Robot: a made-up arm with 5 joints.
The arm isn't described. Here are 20 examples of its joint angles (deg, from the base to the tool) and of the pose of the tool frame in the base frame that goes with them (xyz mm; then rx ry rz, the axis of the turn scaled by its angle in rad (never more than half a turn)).
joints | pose
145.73 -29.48 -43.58 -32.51 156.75 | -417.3 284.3 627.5 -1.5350 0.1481 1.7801
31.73 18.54 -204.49 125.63 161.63 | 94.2 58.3 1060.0 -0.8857 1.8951 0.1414
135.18 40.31 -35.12 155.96 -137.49 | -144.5 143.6 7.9 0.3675 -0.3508 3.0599
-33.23 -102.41 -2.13 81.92 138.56 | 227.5 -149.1 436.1 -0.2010 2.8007 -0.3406
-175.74 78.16 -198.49 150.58 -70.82 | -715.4 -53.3 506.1 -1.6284 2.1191 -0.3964
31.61 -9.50 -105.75 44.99 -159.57 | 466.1 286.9 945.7 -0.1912 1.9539 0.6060
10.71 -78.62 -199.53 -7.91 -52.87 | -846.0 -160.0 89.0 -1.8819 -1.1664 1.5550
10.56 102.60 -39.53 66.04 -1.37 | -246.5 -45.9 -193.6 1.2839 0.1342 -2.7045
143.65 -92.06 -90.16 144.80 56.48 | 258.0 -189.9 792.5 -1.8069 -1.7198 0.1476
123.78 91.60 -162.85 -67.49 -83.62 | -467.0 698.1 273.7 0.2192 -0.8991 -2.3088
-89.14 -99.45 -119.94 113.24 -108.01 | -9.8 655.2 703.3 1.2757 0.2120 -0.2566
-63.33 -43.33 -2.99 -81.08 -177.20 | 143.0 -284.8 382.0 0.5235 0.8041 -0.9784
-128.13 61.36 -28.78 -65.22 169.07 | -148.0 -188.6 -179.2 2.4239 1.4796 -0.7790
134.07 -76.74 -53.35 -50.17 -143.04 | 31.8 -32.9 917.0 0.0051 -0.0045 2.9850
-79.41 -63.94 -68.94 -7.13 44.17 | 9.8 -52.3 1020.1 0.4324 -0.8061 2.3960
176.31 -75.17 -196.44 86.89 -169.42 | 882.1 -56.9 364.2 -0.1237 0.0155 -3.0189
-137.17 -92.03 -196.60 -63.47 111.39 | 510.8 473.5 -75.3 1.7482 2.5647 0.2089
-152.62 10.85 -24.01 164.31 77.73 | -201.5 -104.4 130.6 0.2468 0.5251 1.7907
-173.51 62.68 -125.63 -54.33 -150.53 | -861.7 -98.0 342.5 1.3789 -0.2803 -2.1960
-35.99 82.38 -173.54 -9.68 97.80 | 737.9 -535.9 474.7 -0.6337 1.4854 -1.6762
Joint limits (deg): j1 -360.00..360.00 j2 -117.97..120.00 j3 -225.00..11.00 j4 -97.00..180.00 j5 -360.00..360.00
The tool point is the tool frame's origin. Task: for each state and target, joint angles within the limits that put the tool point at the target. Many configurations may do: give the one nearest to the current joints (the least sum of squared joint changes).
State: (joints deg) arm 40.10 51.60 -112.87 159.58 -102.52
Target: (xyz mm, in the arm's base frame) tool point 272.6 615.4 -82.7
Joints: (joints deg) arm 66.11 78.50 -125.46 133.61 -102.52
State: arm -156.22 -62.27 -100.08 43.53 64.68
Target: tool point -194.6 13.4 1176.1
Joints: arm -183.94 -22.95 -122.50 33.45 64.68
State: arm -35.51 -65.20 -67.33 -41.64 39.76
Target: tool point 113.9 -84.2 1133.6
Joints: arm -36.48 -31.72 -103.45 -19.09 39.76
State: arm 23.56 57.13 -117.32 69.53 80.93
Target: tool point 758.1 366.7 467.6
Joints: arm 25.81 34.73 -119.72 76.49 80.93
